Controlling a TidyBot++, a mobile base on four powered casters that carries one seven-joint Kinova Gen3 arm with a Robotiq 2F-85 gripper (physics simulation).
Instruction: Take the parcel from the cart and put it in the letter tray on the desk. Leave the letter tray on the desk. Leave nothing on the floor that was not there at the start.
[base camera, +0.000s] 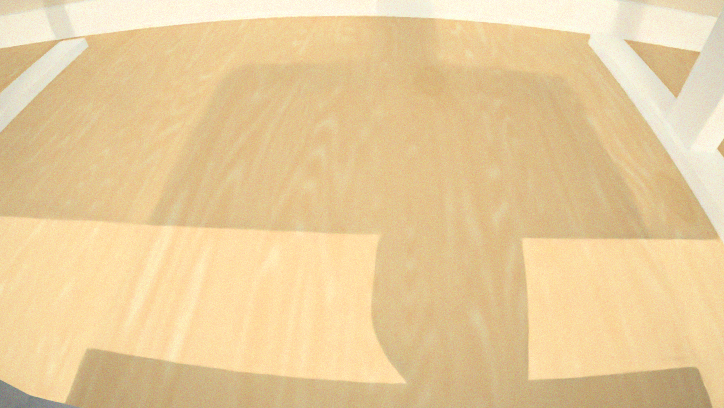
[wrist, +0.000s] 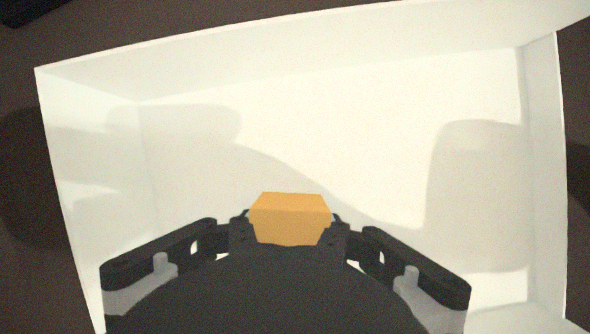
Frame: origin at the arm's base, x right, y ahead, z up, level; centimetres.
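Seen in the pictures: gripper, fingertip midpoint: (wrist: 290, 216).
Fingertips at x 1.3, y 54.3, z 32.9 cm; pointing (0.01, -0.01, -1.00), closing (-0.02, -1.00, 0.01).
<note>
Offsets run from my fingertips to a thing's top centre. "pt": to the spot under its first point. Level surfaces: height alone.
In the wrist view the parcel {dz +4.9, dx -0.8, dy +0.0 cm} (wrist: 290, 220), an orange-yellow block, sits between the fingertips of my gripper (wrist: 290, 216), which is shut on it. The parcel and the gripper are over the inside of the white letter tray {pt dz +0.8, dx +4.6, dy -22.6 cm} (wrist: 547, 170), whose walls surround them in the view. How high the parcel is above the tray floor is hard to tell, and its underside is hidden. The tray stands on the dark brown desk top {dz -0.5 cm} (wrist: 30, 170). The cart does not show in the wrist view.
A dark object {pt dz +0.4, dx +17.8, dy +23.8 cm} (wrist: 30, 10) shows at the top left corner of the wrist view. In the base camera view, white frame bars stand on the wooden floor {dz -72.5 cm} (base camera: 324, 167) at the left (base camera: 45, 76) and right (base camera: 643, 96), and a white strip (base camera: 303, 9) runs across the far side.
</note>
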